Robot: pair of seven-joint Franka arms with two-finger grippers.
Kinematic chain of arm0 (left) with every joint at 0, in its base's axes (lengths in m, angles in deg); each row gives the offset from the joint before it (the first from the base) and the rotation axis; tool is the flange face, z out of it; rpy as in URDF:
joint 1: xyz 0 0 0.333 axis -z
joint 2: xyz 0 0 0 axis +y
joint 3: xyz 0 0 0.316 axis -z
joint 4: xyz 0.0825 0 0 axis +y
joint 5: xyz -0.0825 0 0.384 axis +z
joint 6: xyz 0 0 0 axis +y
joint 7: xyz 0.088 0 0 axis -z
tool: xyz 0 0 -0.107 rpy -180 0 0
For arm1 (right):
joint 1: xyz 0 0 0.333 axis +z
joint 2: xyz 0 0 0 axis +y
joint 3: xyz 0 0 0.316 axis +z
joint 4: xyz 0.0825 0 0 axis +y
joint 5: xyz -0.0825 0 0.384 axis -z
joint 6: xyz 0 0 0 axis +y
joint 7: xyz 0.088 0 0 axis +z
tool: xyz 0 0 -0.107 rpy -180 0 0
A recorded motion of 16 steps. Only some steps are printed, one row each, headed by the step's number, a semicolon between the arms.
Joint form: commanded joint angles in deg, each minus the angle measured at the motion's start. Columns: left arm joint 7, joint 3, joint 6, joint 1, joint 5, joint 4, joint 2; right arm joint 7, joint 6, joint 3, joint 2, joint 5, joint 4, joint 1.
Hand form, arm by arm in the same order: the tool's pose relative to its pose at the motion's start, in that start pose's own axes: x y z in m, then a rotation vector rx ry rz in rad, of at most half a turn. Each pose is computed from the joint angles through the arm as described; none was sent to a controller.
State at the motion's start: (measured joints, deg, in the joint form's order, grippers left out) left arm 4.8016 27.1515 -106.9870 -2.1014 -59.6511 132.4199 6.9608; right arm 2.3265 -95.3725 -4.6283 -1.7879 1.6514 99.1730 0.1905
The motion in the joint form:
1: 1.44 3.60 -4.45 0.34 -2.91 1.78 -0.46; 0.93 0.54 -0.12 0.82 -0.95 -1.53 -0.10
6: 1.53 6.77 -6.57 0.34 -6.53 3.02 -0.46; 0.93 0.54 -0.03 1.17 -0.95 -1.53 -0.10
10: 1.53 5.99 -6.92 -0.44 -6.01 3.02 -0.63; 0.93 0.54 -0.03 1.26 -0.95 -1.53 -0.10
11: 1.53 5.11 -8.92 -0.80 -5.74 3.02 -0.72; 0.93 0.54 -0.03 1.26 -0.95 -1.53 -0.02
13: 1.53 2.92 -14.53 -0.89 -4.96 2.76 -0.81; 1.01 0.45 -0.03 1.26 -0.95 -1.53 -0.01
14: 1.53 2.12 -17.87 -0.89 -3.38 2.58 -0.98; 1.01 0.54 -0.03 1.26 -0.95 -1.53 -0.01
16: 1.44 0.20 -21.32 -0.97 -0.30 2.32 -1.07; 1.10 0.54 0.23 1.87 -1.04 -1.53 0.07
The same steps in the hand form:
1: -0.0066 0.0058 0.0269 0.0016 0.0248 0.0263; 0.0043 0.0005 -0.0042 0.0153 0.0037 -0.0106
6: -0.0141 0.0104 0.0507 -0.0205 0.0191 0.0165; 0.0059 -0.0005 -0.0009 0.0151 -0.0024 -0.0123
10: -0.0091 0.0057 0.0384 -0.0252 0.0447 0.0078; 0.0063 -0.0005 0.0000 0.0150 -0.0040 -0.0123
11: -0.0022 0.0012 0.0259 -0.0276 0.0947 -0.0015; 0.0063 -0.0013 0.0000 0.0150 -0.0039 -0.0137
13: 0.0131 -0.0069 -0.0018 -0.0234 0.2210 -0.0161; 0.0065 -0.0014 -0.0002 0.0149 -0.0024 -0.0152
14: 0.0193 -0.0098 -0.0156 0.0014 0.2894 -0.0090; 0.0064 -0.0014 -0.0001 0.0150 -0.0039 -0.0153
16: 0.0278 -0.0182 -0.0387 0.0401 0.3708 -0.0037; 0.0092 -0.0051 0.0057 0.0160 -0.0144 -0.0228

